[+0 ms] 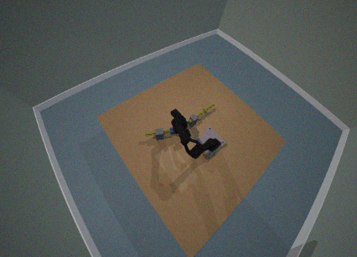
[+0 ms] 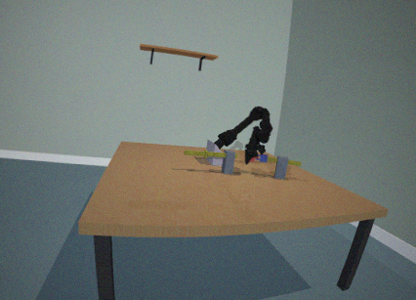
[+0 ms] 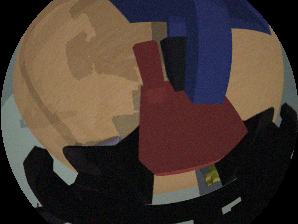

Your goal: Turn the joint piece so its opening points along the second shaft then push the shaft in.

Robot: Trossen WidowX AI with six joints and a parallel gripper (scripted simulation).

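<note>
My gripper tip is now 40 mm below the red joint piece, 20 mm to the right of it and 10 mm short of it.
</note>
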